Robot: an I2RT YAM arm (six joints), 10 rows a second.
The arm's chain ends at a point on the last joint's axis. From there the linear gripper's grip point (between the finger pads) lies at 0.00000 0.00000 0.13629 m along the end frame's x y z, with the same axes.
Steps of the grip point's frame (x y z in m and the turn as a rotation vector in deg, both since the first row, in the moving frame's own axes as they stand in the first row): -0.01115 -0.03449 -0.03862 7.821 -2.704 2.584; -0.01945 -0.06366 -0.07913 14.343 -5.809 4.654; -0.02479 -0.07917 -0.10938 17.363 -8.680 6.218; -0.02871 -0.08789 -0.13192 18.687 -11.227 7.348; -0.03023 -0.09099 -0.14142 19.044 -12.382 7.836; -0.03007 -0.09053 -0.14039 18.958 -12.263 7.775
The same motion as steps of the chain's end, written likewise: -0.00516 -0.01581 -0.03720 7.821 -2.704 2.584; -0.00719 -0.02944 -0.07419 14.343 -5.809 4.654; -0.00679 -0.03763 -0.10164 17.363 -8.680 6.218; -0.00553 -0.04293 -0.12219 18.687 -11.227 7.348; -0.00469 -0.04502 -0.13087 19.044 -12.382 7.836; -0.00475 -0.04478 -0.12996 18.958 -12.263 7.775
